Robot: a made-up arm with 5 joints.
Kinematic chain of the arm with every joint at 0, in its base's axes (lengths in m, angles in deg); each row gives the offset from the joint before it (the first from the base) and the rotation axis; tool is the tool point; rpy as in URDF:
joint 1: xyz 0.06 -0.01 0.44 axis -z
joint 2: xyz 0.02 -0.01 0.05 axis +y
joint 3: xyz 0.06 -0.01 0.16 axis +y
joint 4: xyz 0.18 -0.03 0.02 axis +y
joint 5: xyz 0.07 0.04 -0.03 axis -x
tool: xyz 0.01 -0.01 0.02 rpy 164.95 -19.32 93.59
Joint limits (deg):
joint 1: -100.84..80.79
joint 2: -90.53..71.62
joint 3: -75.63..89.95
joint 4: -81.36..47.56
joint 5: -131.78..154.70
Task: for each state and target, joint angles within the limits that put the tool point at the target. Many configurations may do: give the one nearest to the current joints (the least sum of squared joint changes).
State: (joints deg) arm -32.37 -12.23 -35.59 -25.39 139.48
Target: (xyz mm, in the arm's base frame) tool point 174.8 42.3 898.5
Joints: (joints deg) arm -19.66 -26.81 -32.55 -22.34 139.26
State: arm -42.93 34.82 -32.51 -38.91 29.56
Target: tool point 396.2 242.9 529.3
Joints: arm -38.16 40.19 -15.69 -38.71 29.38
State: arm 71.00 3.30 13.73 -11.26 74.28
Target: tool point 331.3 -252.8 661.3
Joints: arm 42.88 8.27 -6.52 -17.45 74.95
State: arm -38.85 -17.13 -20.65 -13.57 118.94
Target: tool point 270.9 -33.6 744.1
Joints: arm 9.69 -36.85 11.27 7.35 122.56
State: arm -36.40 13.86 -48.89 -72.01 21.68
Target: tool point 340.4 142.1 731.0
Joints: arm -30.56 16.23 -18.03 -81.36 22.48
